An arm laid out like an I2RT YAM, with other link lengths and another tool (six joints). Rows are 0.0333 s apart.
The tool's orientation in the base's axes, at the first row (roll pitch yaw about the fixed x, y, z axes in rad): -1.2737, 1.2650, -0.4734
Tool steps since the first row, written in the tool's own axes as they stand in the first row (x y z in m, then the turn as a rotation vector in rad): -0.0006, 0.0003, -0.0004, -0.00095, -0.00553, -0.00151; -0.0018, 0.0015, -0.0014, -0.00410, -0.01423, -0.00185; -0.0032, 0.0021, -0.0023, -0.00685, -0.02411, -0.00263; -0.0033, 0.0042, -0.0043, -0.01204, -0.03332, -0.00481; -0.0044, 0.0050, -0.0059, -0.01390, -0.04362, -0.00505; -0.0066, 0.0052, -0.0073, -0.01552, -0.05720, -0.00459; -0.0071, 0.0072, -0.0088, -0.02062, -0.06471, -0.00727; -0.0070, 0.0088, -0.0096, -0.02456, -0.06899, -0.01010
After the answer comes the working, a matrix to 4 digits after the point.
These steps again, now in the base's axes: -0.0006, 0.0000, 0.0005, 0.00246, -0.00470, 0.00236; -0.0025, 0.0002, 0.0012, 0.00728, -0.01040, 0.00784; -0.0039, 0.0002, 0.0022, 0.01271, -0.01727, 0.01324; -0.0067, 0.0002, 0.0016, 0.01608, -0.02436, 0.02065; -0.0086, -0.0003, 0.0022, 0.02240, -0.03125, 0.02537; -0.0103, -0.0009, 0.0042, 0.03149, -0.03987, 0.03086; -0.0128, -0.0005, 0.0039, 0.03338, -0.04619, 0.03765; -0.0144, 0.0000, 0.0033, 0.03329, -0.05059, 0.04239
The tool's axes in the first row as the columns of a matrix, in the base's axes (rounded; the answer above uses it unrounded):
0.2679, -0.6781, 0.6844
-0.1373, 0.6763, 0.7238
-0.9536, -0.2879, 0.0881

